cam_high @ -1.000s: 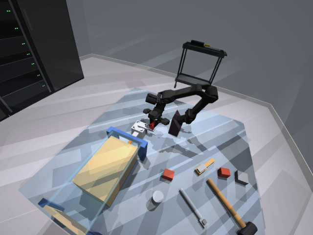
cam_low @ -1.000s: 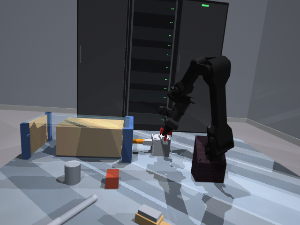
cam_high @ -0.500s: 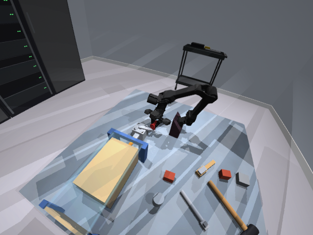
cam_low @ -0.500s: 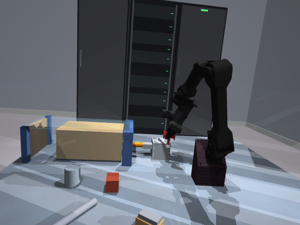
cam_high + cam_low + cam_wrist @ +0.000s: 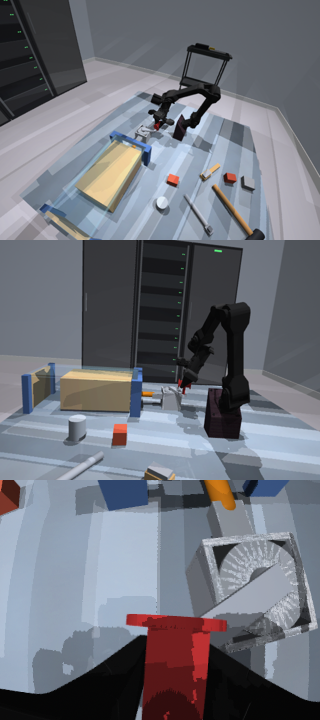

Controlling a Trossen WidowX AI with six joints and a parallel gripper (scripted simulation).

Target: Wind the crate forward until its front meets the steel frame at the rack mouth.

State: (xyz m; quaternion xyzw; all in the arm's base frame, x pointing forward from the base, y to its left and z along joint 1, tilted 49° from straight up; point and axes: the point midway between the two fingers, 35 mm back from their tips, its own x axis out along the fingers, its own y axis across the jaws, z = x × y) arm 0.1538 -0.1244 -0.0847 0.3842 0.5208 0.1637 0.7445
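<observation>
The frame is 190 mm ahead of my gripper tip, 70 mm to the right of it and 30 mm below it. Round my gripper tip: red knob: 20 mm behind; then crank handle: 30 mm to the right, 30 mm below; then grey winch: 100 mm to the right, 100 mm below, 20 mm ahead.
</observation>
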